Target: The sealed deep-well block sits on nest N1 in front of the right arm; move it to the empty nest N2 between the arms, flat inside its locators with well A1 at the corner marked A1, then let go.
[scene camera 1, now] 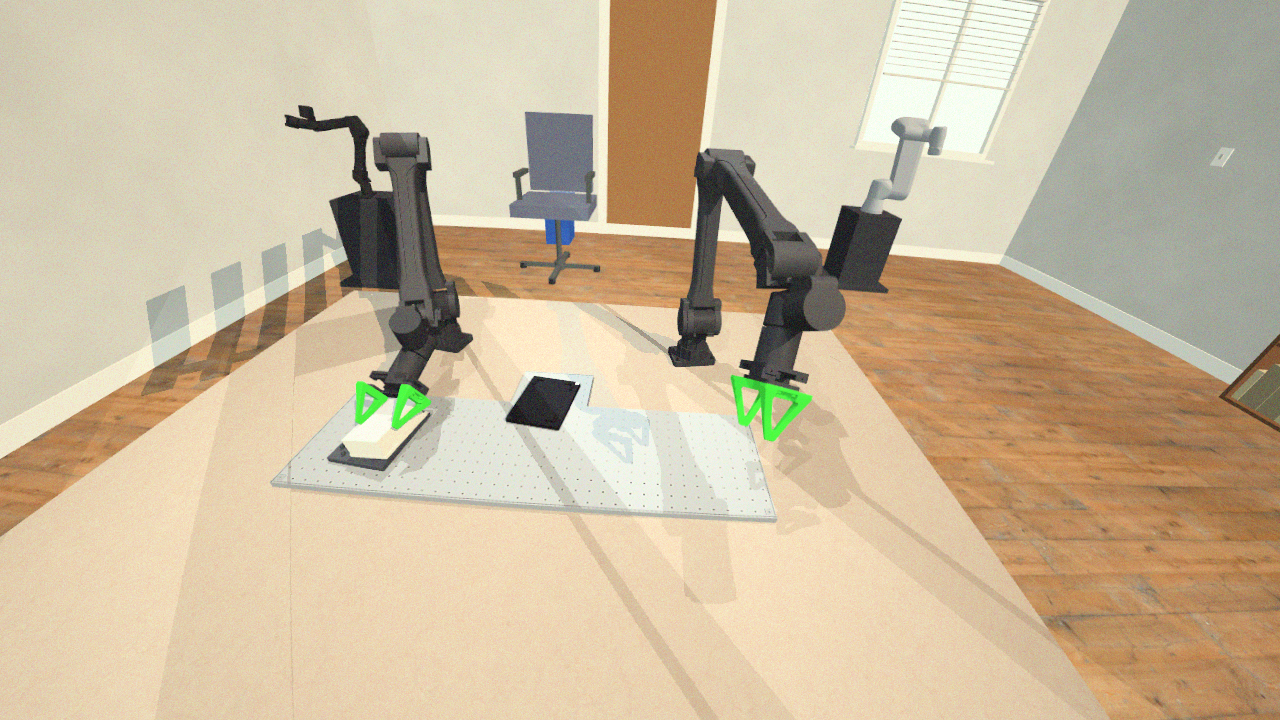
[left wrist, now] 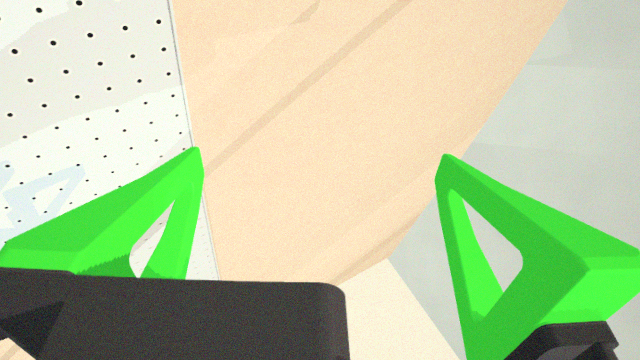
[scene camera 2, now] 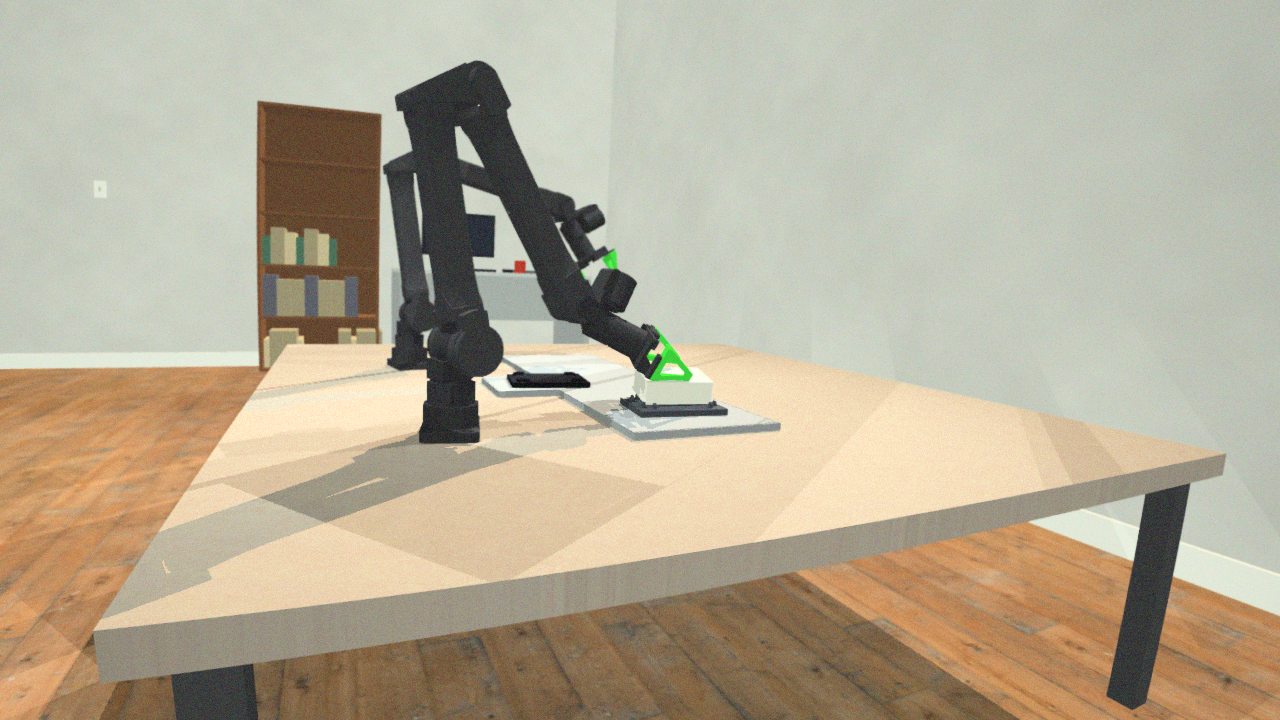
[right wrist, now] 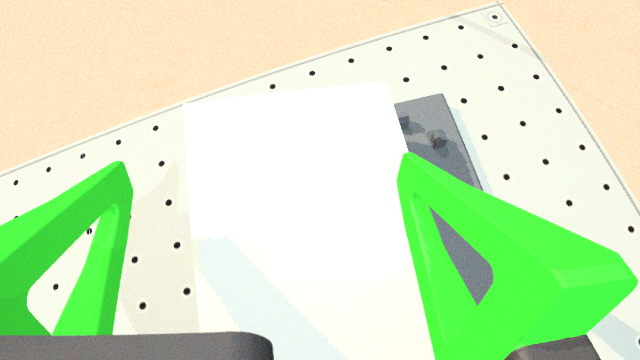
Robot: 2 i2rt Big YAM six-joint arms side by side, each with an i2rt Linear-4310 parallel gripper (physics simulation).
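The white deep-well block [scene camera 1: 380, 441] [scene camera 2: 677, 392] [right wrist: 300, 175] is on the dark nest N1 [scene camera 1: 343, 458] [scene camera 2: 680, 410] [right wrist: 431, 109]; I cannot tell if it is fully seated. My right gripper [scene camera 1: 378, 424] [scene camera 2: 671, 376] [right wrist: 266, 170] is open at the block's top. In the right wrist view its right finger overlaps the block's edge, and a gap shows beside the left finger. Dark nest N2 [scene camera 1: 543, 402] [scene camera 2: 547, 379] is empty; its A1 mark cannot be read. My left gripper [scene camera 1: 757, 429] [left wrist: 322, 162] is open and empty above the board's right end.
Both nests stand on a pale perforated board [scene camera 1: 501, 474] [scene camera 2: 747, 424] [left wrist: 60, 120] [right wrist: 530, 95] on the wooden table [scene camera 1: 429, 608] [scene camera 2: 805, 465]. The left arm [scene camera 1: 778, 246] reaches over the board's right end. A chair [scene camera 1: 559, 165] and a bookshelf [scene camera 2: 260, 232] stand beyond the table.
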